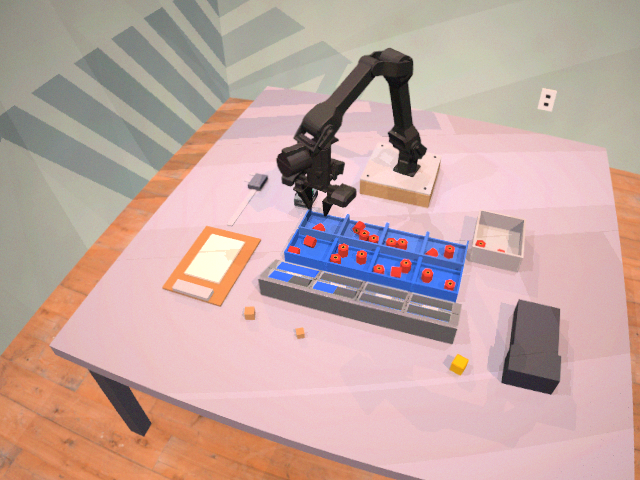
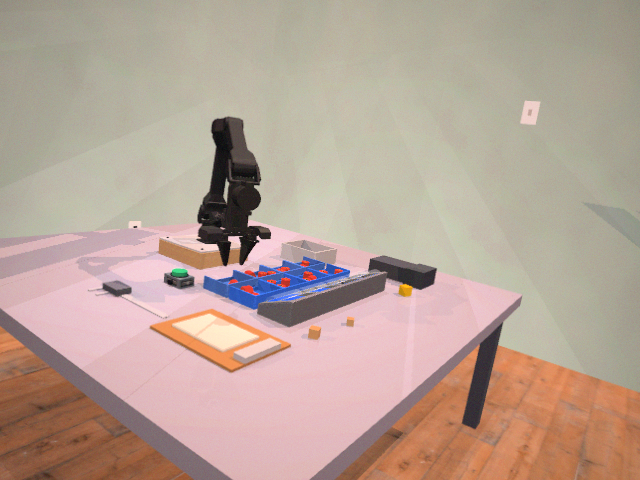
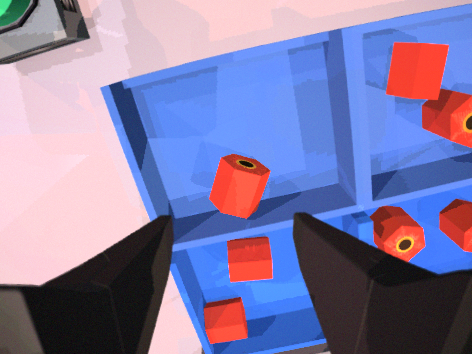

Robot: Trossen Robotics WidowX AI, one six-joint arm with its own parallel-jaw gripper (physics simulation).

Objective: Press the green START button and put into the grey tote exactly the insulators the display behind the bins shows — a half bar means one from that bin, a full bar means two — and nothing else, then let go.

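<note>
My gripper [image 1: 318,210] [image 2: 234,264] [image 3: 233,225] is half open and empty, pointing down above the far-left bin of the blue bins [image 1: 450,293] [image 2: 214,285] [image 3: 356,150]. That bin holds one tilted red insulator [image 1: 318,227] [image 3: 240,187]. The near-left bin holds two, one insulator [image 1: 309,241] [image 3: 250,260] and another insulator [image 1: 294,250] [image 3: 226,320]. The display [image 1: 356,316] [image 2: 330,303] shows, leftmost, a full upper and a half lower bar, then a half lower bar; glare crosses the rest. Two insulators show in the grey tote [image 1: 496,259] [image 2: 298,254]. The START button [image 2: 179,272] [image 3: 11,11] is green.
A black block [image 1: 535,343] [image 2: 400,271] stands right of the display, near a yellow cube [image 1: 458,364] [image 2: 405,290]. Two small orange cubes lie before the display. An orange clipboard [image 1: 171,283] [image 2: 231,362] and a grey device [image 1: 257,181] [image 2: 116,287] lie on the left.
</note>
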